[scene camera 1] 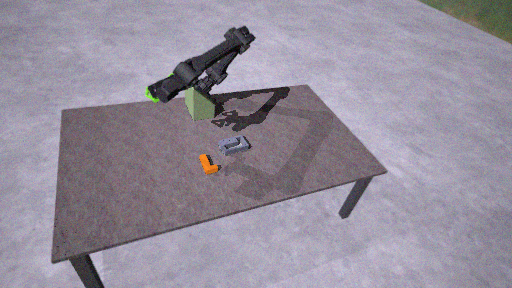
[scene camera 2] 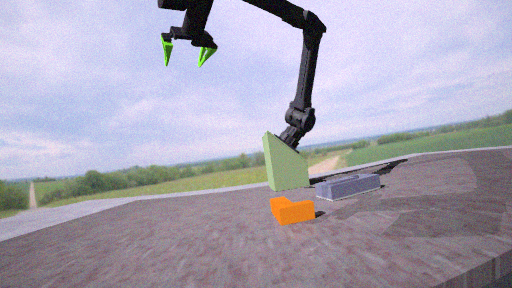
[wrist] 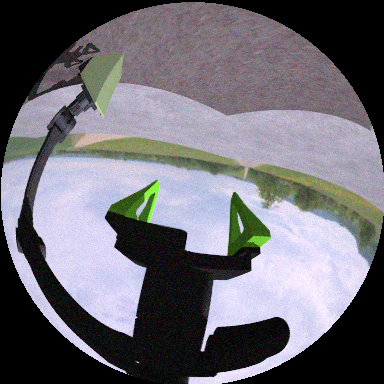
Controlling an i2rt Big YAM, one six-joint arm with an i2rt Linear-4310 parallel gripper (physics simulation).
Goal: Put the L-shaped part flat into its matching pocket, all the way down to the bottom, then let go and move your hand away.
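Places are measured from the arm's base along level axes (x up, y right, z ahead), in millimetres.
Pixels of known places: gripper, fingertip midpoint: [scene camera 1: 155,90] [scene camera 2: 182,65] [wrist: 194,188]; arm's base at its link origin: [scene camera 1: 200,89] [scene camera 2: 283,147] [wrist: 90,95].
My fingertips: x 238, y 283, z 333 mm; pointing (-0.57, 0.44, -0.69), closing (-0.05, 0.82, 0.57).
Observation:
Ahead of a thing's pixels: the offset from my fingertips to its top centre. Level surfaces: height alone.
The orange L-shaped part @(dx -364, dy -209, dz +122 mm) [scene camera 1: 208,166] [scene camera 2: 294,213] lies flat on the table, beside the grey block and apart from it. The grey block @(dx -357, dy -374, dz +27 mm) [scene camera 1: 242,149] [scene camera 2: 350,188] sits on the table and has a recess in its top, seen in scene camera 1; its inside is hard to make out in scene camera 2. My gripper [scene camera 2: 183,66] [wrist: 194,188] is open and empty, with its green fingers wide apart. It hangs high in the air, well away from the part and the block. The part and the block do not show in the wrist view.
The table @(dx -394 mm) [scene camera 1: 125,175] [scene camera 2: 150,250] carries a pale green wedge-shaped base [scene camera 1: 201,106] [scene camera 2: 287,167] [wrist: 102,77] under my arm, behind the grey block. Shadows of my arm fall across the table around the block. The table's near edge runs in front of the orange part.

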